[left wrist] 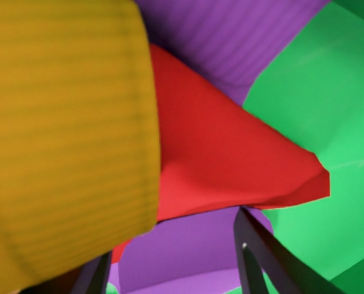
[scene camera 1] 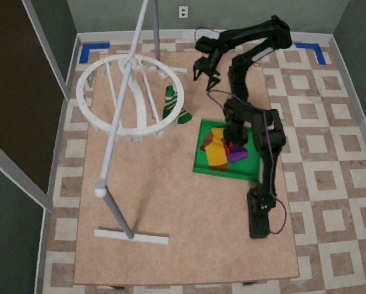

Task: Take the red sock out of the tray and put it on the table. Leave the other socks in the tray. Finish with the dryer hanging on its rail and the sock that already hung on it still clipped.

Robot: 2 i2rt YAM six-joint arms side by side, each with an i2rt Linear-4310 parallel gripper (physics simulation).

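Observation:
The red sock (scene camera 1: 226,145) (left wrist: 200,145) lies in the green tray (scene camera 1: 220,174) (left wrist: 310,100), partly under the yellow sock (scene camera 1: 216,150) (left wrist: 75,125). A purple sock (scene camera 1: 237,156) (left wrist: 185,252) lies beside it. My left gripper (left wrist: 177,215) is low over the socks, its fingers part-way apart. Purple cloth shows between them, with the red sock just ahead; its fingertips are hidden in scene camera 1. My right gripper (scene camera 1: 202,83) is open, above and left of the tray. A green striped sock (scene camera 1: 171,104) hangs at the right side of the round white dryer (scene camera 1: 85,112), its clip too small to make out.
The dryer hangs under the slanting white rail (scene camera 1: 114,125), whose grey post (scene camera 1: 118,212) and white foot (scene camera 1: 131,236) stand at the lower left. Both dark arms reach in from the right. The table (scene camera 1: 175,250) extends below the tray.

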